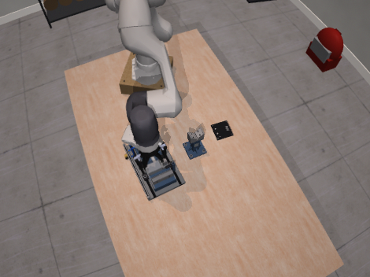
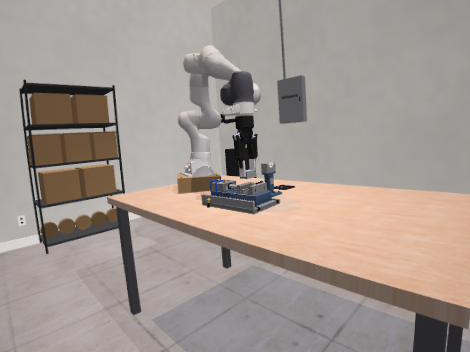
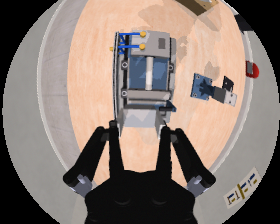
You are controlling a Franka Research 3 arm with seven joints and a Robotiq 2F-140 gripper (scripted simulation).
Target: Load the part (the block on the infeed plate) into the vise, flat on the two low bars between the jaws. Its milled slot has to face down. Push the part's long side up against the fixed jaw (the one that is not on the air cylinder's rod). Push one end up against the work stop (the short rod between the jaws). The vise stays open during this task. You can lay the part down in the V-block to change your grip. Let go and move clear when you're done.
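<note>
My hand is 3 cm above the part. From my hand the other things lie so: vise: 13 cm below, 7 cm behind, 1 cm to the left; black infeed plate: 39 cm to the left, 16 cm below, 16 cm behind.
</note>
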